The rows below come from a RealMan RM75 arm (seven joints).
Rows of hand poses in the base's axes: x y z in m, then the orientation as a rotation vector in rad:
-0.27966 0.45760 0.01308 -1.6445 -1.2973 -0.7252
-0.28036 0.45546 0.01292 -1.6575 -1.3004 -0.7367
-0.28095 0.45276 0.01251 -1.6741 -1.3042 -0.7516
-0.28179 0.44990 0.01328 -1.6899 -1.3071 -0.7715
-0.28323 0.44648 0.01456 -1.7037 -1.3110 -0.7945
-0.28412 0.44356 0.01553 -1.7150 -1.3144 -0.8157
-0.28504 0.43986 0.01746 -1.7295 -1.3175 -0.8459
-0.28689 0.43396 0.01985 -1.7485 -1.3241 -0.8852
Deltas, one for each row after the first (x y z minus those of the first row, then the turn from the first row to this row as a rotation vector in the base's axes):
-0.00070 -0.00214 -0.00016 -0.0078 -0.0099 -0.0112
-0.00129 -0.00484 -0.00057 -0.0177 -0.0226 -0.0255
-0.00213 -0.00770 0.00020 -0.0253 -0.0381 -0.0418
-0.00357 -0.01112 0.00148 -0.0314 -0.0561 -0.0579
-0.00446 -0.01404 0.00245 -0.0359 -0.0725 -0.0719
-0.00538 -0.01774 0.00438 -0.0407 -0.0948 -0.0917
-0.00723 -0.02364 0.00677 -0.0486 -0.1254 -0.1163

